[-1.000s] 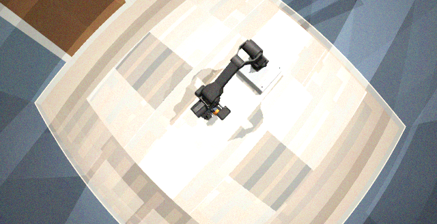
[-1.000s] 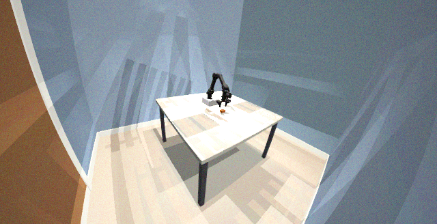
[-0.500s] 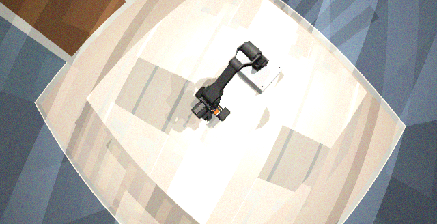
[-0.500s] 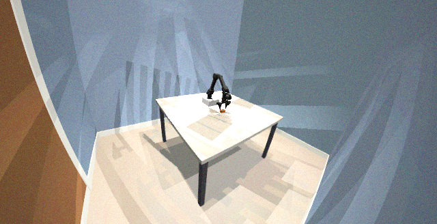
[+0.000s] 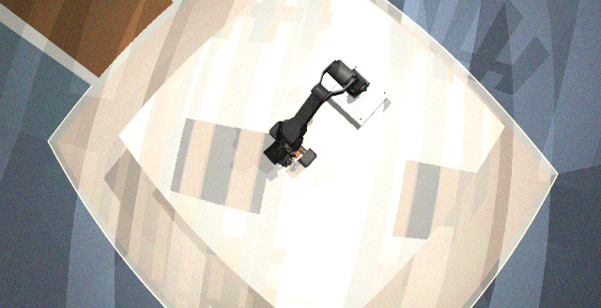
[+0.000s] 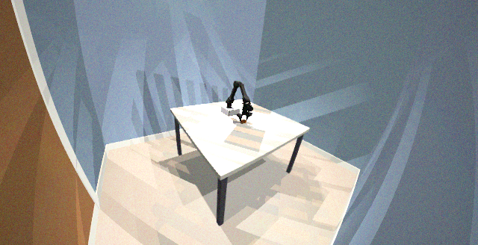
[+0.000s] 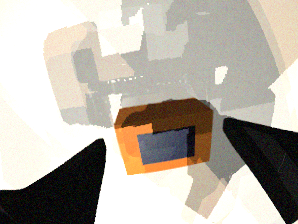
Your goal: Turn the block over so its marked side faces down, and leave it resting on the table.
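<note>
Now: gripper tip right at the orange block.
</note>
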